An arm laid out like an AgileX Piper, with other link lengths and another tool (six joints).
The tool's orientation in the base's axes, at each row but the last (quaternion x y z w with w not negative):
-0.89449, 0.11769, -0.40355, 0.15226
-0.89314, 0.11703, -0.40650, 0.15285
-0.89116, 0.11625, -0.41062, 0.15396
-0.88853, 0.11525, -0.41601, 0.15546
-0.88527, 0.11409, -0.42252, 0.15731
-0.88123, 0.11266, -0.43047, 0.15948
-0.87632, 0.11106, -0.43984, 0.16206
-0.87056, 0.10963, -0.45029, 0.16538
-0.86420, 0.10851, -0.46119, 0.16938
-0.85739, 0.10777, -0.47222, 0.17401
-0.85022, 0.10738, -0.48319, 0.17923
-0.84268, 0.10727, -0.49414, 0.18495
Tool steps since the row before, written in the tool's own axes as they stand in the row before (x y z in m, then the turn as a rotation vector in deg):
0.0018, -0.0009, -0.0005, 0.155, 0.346, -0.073
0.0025, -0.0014, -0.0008, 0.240, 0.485, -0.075
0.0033, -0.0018, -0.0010, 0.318, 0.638, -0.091
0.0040, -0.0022, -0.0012, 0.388, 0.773, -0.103
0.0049, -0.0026, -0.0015, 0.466, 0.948, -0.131
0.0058, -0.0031, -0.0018, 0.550, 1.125, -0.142
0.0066, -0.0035, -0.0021, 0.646, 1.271, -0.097
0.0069, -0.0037, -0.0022, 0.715, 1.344, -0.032
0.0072, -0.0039, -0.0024, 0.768, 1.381, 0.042
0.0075, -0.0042, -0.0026, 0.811, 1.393, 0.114
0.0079, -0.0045, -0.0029, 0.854, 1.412, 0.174
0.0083, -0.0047, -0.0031, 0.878, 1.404, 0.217
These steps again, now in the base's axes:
0.0009, 0.0001, 0.0019, 0.015, -0.385, 0.025
0.0011, 0.0003, 0.0027, 0.056, -0.542, 0.034
0.0015, 0.0004, 0.0036, 0.081, -0.713, 0.041
0.0017, 0.0005, 0.0044, 0.105, -0.863, 0.048
0.0020, 0.0005, 0.0054, 0.119, -1.056, 0.054
0.0023, 0.0006, 0.0064, 0.150, -1.250, 0.054
0.0024, 0.0006, 0.0074, 0.236, -1.409, 0.044
0.0023, 0.0006, 0.0078, 0.325, -1.487, 0.032
0.0021, 0.0006, 0.0082, 0.415, -1.525, 0.020
0.0019, 0.0007, 0.0088, 0.499, -1.537, 0.013
0.0016, 0.0007, 0.0094, 0.572, -1.558, 0.010
0.0013, 0.0006, 0.0099, 0.621, -1.550, 0.014

